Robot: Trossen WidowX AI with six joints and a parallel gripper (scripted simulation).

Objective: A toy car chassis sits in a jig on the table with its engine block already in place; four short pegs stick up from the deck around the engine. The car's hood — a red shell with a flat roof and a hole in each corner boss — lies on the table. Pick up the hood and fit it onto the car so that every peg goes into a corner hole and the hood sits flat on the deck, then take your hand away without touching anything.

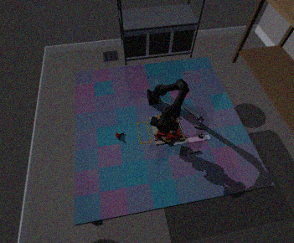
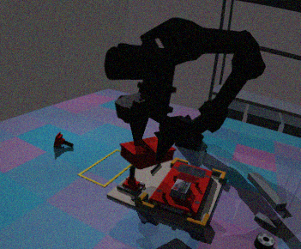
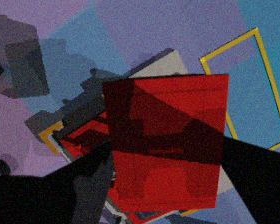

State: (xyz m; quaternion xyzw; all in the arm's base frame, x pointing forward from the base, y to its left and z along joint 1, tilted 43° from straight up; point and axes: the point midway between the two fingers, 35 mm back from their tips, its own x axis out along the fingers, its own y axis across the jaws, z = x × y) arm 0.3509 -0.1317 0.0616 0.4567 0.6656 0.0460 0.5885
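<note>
Right now my gripper tip is 20 mm past the grey engine block, 90 mm to the right of it and 90 mm above it. The rest, counted from my gripper tip: red hood: 10 mm above; then white jig board: 60 mm behind, 70 mm to the left, 100 mm below; then small wheel: 80 mm ahead, 290 mm to the left, 100 mm below.
</note>
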